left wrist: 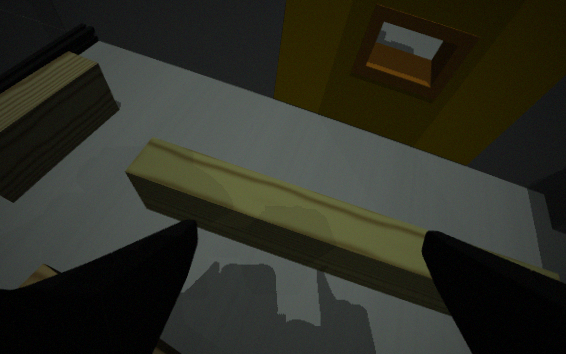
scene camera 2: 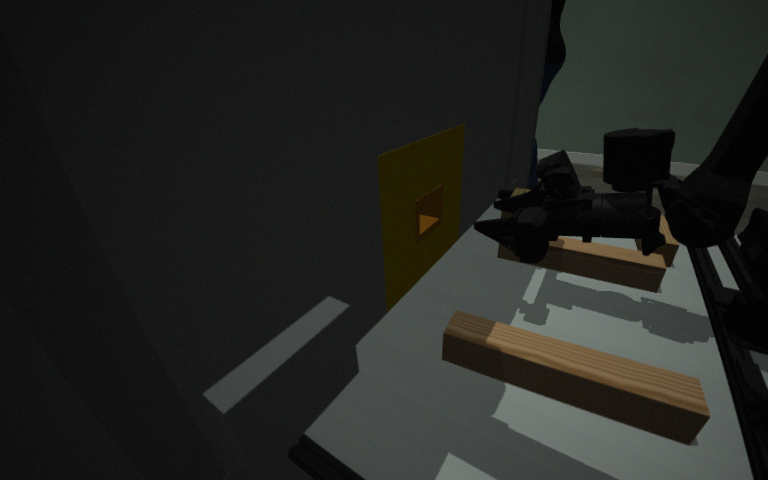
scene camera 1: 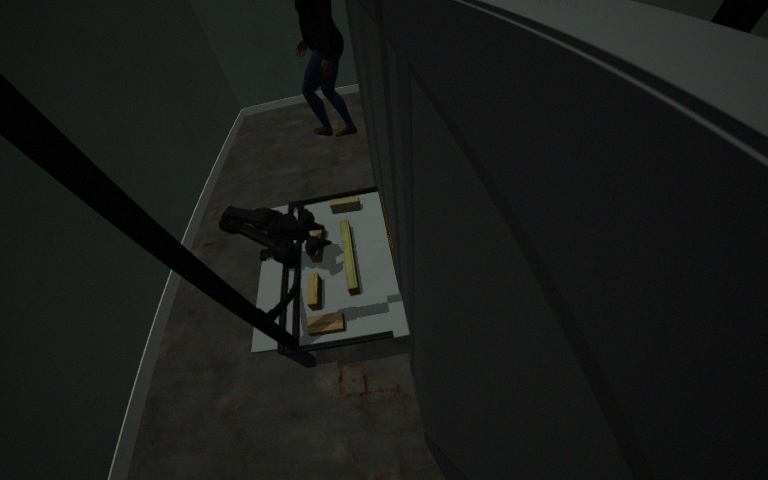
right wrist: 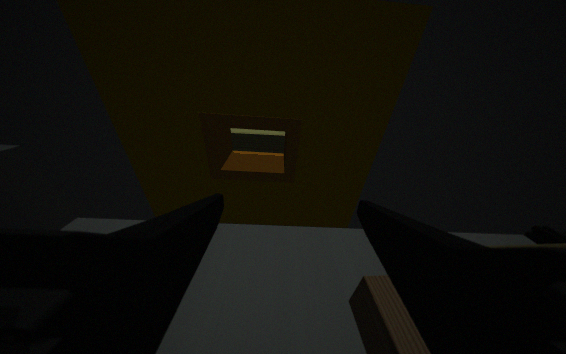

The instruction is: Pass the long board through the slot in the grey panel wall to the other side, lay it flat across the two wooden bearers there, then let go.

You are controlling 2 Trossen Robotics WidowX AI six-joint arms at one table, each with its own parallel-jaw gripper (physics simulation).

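Places are measured from the left arm's base along level axes (x right, y ahead, z up), in metres.
Pixels of known places: left gripper, fingertip midpoint: [left wrist: 311, 236] [scene camera 1: 327, 235]; right gripper, fingertip midpoint: [scene camera 2: 484, 214] [right wrist: 292, 203]; left arm's base, origin of the base link: [scene camera 1: 291, 262]; right arm's base, origin of the base link: [scene camera 2: 759, 337].
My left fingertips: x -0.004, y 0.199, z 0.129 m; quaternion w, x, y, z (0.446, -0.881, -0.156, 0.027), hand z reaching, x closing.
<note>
For each thing: its top centre in the pictures, then the offset to it from my left fingertips.
- long pale yellow board, middle of its top: [left wrist: 346, 224] [right wrist: 272, 132] [scene camera 1: 347, 251] dx +0.030, dy +0.060, dz -0.086 m
- nearer, middle of its top: [scene camera 2: 562, 354] dx +0.176, dy +0.508, dz -0.104 m
- farther, middle of its top: [scene camera 2: 577, 245] dx -0.087, dy +0.494, dz -0.104 m
- wooden block, middle of its top: [scene camera 2: 656, 226] dx -0.234, dy +0.615, dz -0.104 m
The long pale yellow board [scene camera 1: 349, 257] [left wrist: 280, 200] lies flat on the left arm's table, and part of it shows through the slot in the right wrist view. The grey panel wall [scene camera 1: 509, 226] [scene camera 2: 226, 169] has a yellow panel with an orange-rimmed slot [scene camera 2: 430, 196] [left wrist: 367, 45] [right wrist: 215, 150]. My left gripper [scene camera 1: 326, 235] [left wrist: 311, 236] is open and empty beside the board, turned at a slant to it. My right gripper [scene camera 2: 485, 215] [right wrist: 292, 203] is open and empty, facing the slot. Below it lie two wooden bearers, one nearer [scene camera 2: 572, 362] and one farther [scene camera 2: 600, 257].
Wooden blocks [scene camera 1: 344, 204] [scene camera 1: 318, 249] [scene camera 1: 313, 290] [scene camera 1: 325, 322] lie around the board. On the right arm's table, another wooden block [scene camera 2: 668, 240] lies behind the farther bearer. Black rails [scene camera 1: 345, 341] edge the left arm's table. A person [scene camera 1: 325, 62] stands beyond it.
</note>
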